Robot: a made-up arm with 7 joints.
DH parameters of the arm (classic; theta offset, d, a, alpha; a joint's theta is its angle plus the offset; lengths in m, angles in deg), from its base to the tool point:
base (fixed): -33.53 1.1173 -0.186 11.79
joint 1: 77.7 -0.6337 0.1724 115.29
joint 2: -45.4 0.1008 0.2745 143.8
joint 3: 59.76 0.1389 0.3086 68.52
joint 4: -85.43 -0.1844 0.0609 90
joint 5: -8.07 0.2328 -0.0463 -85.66
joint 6: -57.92 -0.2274 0.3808 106
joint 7: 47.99 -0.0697 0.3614 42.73
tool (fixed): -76.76 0.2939 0 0
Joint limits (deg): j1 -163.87..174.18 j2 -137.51..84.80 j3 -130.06..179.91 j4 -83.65..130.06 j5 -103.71..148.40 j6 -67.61..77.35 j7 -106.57..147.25
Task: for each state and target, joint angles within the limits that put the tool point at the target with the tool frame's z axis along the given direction. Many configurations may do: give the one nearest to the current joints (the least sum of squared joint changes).
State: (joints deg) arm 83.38 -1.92 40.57 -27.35 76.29 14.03 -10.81
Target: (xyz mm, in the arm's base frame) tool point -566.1 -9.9 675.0 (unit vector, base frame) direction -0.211 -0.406 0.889
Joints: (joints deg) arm 82.90 3.18 14.16 -41.05 74.56 4.31 35.51
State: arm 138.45 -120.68 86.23 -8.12 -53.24 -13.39 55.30
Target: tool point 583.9 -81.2 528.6 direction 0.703 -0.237 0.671
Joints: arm 151.81 -112.33 100.96 -27.76 -79.76 -31.28 27.14
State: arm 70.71 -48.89 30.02 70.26 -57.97 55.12 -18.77
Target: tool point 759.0 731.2 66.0 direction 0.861 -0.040 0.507
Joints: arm 63.69 1.74 1.45 47.71 -34.05 62.55 8.80
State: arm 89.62 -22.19 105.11 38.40 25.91 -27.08 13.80
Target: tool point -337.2 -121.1 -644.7 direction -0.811 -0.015 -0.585
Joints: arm 115.14 -60.46 149.85 -10.30 43.93 -53.66 -33.08
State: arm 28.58 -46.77 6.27 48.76 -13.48 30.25 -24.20
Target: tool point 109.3 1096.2 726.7 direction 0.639 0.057 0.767
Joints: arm 76.21 -23.91 -8.26 15.99 17.76 3.95 -24.08
